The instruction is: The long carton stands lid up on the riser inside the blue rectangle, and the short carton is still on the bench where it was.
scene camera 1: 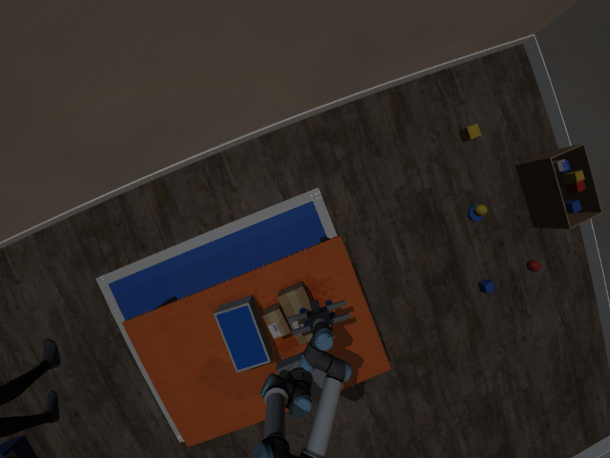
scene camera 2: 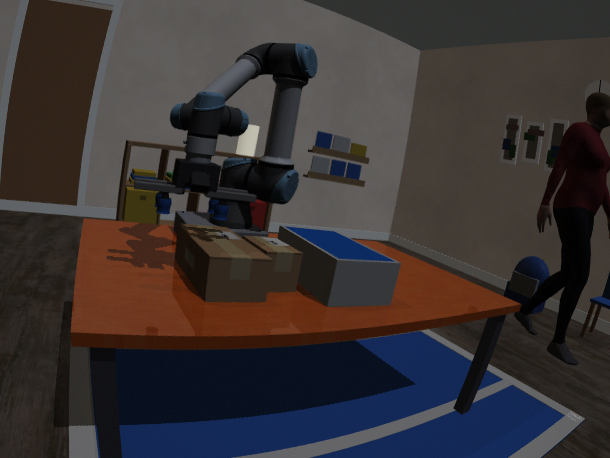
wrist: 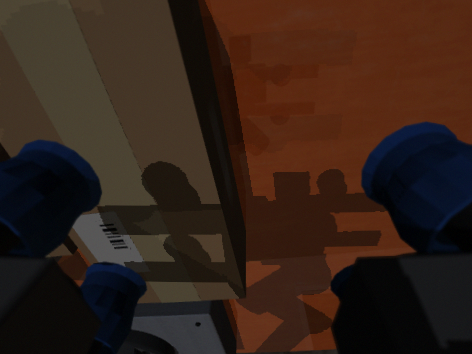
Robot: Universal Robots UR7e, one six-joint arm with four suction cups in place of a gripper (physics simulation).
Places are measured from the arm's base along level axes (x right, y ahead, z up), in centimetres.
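Pixels of known places: end effector, tool point: [scene camera 2: 189, 212] [wrist: 231, 239]; arm's base, origin of the base link: [scene camera 1: 299, 379] [scene camera 2: 230, 223] [wrist: 136, 348].
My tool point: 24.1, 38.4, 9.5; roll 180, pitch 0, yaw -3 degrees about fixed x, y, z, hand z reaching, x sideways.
Ahead of a thing's pixels: the offset from my tool point to its top centre, as dx, dy, dz. Level surfaces: height alone.
The long carton {-9.2, -1.2, -6.3} [scene camera 1: 295, 296] [scene camera 2: 235, 280] [wrist: 125, 75], brown with pale tape and a label on top, stands on the orange bench {dz -16.8} [scene camera 1: 190, 380] [scene camera 2: 150, 310] [wrist: 325, 40]. The short carton {-23.3, -0.7, -6.3} [scene camera 1: 271, 316] [scene camera 2: 283, 267] stands on the bench between the long carton and the riser. The grey riser {-43.1, -1.0, -4.8} [scene camera 2: 362, 282] has a blue rectangle {-43.1, -1.0, -4.8} [scene camera 1: 242, 337] [scene camera 2: 340, 244] on top, with no carton on it. My gripper [scene camera 1: 318, 314] [scene camera 2: 191, 204] [wrist: 230, 200] is open and holds nothing. It hangs above the long carton's right edge in scene camera 1, its left cups over the carton and its right cups over bench.
My arm's grey base plate [scene camera 1: 284, 365] [wrist: 175, 312] is behind the cartons in scene camera 2. A person [scene camera 2: 575, 190] is on the floor beyond the bench at the right. A toy box [scene camera 1: 540, 195] and loose toys are off the bench.
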